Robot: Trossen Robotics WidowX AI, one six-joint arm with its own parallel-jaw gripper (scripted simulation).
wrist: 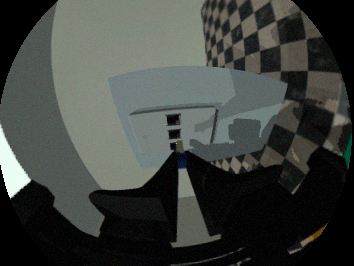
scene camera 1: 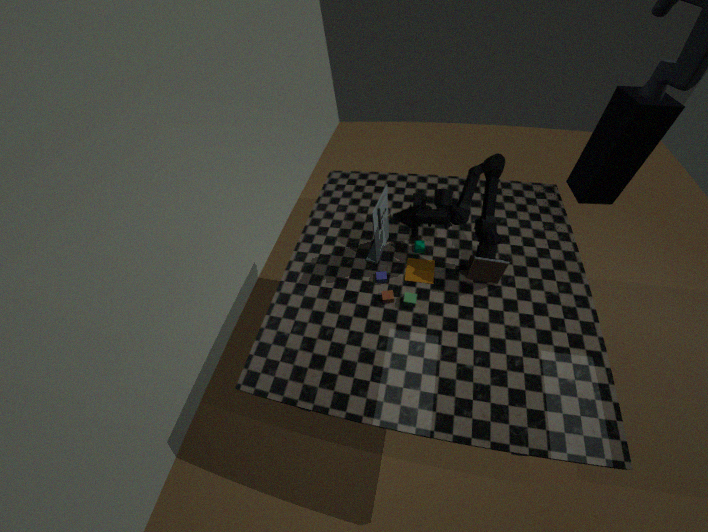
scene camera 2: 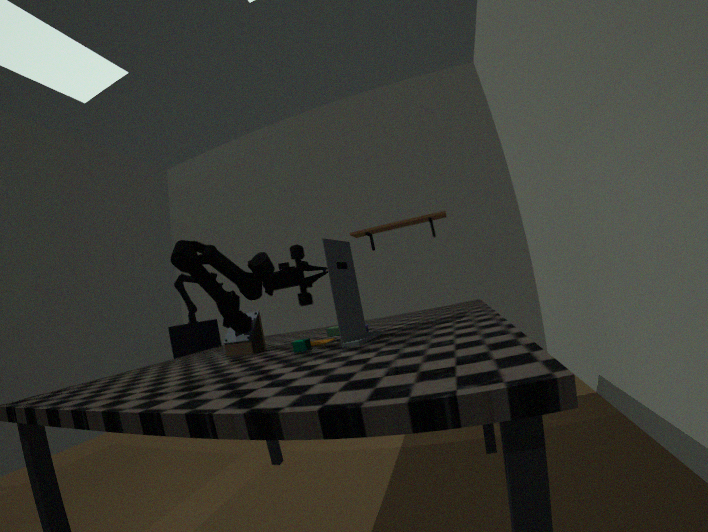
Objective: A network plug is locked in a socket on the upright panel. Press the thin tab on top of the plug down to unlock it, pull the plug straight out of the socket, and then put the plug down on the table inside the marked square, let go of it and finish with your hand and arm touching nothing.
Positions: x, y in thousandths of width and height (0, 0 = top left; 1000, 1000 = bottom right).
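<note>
You can see my gripper (scene camera 2: 463, 508), and that same gripper is there in scene camera 1 (scene camera 1: 554, 407) and in the wrist view (wrist: 510, 585) too.
</note>
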